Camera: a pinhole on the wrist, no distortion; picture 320 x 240 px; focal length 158.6 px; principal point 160.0 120.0 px. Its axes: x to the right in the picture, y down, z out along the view. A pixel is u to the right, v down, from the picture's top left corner.
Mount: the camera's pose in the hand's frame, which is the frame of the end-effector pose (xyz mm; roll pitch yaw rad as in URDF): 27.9 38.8 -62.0 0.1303 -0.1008 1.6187
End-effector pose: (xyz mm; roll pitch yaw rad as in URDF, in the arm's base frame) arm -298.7 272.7 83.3 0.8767 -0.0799 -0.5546
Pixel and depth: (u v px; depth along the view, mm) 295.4 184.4 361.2
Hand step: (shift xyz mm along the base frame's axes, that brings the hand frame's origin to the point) -138.8 2.4 444.8
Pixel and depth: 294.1 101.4 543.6
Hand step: 18.7 -137.2 681.7
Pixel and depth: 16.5 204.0 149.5
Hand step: -89.6 -104.8 -37.2
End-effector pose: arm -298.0 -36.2 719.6 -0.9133 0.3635 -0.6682
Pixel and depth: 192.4 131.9 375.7
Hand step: 258.3 179.8 108.2
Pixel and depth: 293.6 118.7 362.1
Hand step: 311.5 322.4 -65.2
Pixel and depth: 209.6 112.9 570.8
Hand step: 456.0 288.2 129.8
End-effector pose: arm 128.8 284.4 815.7 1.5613 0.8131 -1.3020
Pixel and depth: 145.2 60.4 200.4
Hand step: -94.4 -124.3 -89.7
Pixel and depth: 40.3 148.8 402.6
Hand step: -359.4 111.5 -225.3
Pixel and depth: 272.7 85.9 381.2
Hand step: -235.3 -381.2 85.7
